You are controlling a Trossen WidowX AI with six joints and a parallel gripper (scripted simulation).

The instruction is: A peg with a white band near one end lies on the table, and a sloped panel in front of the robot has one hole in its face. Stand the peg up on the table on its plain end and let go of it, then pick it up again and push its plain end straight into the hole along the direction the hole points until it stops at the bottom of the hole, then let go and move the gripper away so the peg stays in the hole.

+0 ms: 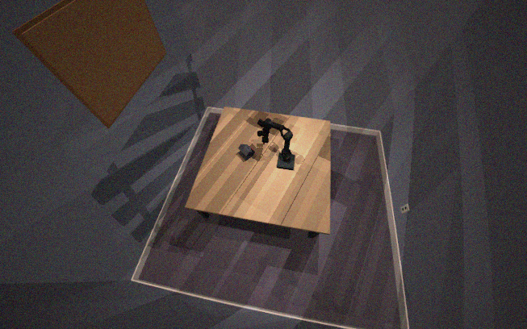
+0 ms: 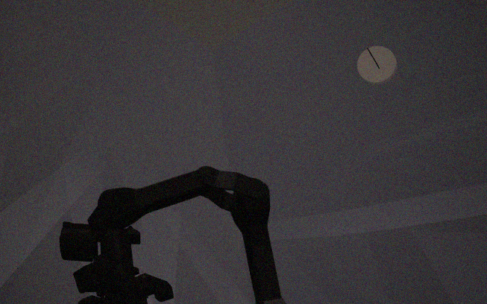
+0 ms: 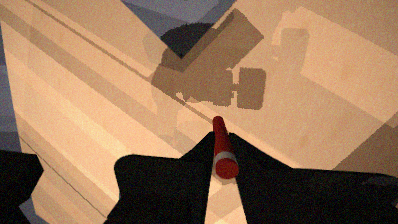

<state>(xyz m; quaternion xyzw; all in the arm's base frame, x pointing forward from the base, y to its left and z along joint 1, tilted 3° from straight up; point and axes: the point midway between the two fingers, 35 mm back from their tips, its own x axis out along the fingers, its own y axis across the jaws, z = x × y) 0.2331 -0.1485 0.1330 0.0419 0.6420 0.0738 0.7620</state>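
Now: the grey sloped panel 17 cm ahead of my gripper tip, 8 cm to the left of it and 7 cm below it. From my gripper tip the other things lie so: red peg 2 cm above.
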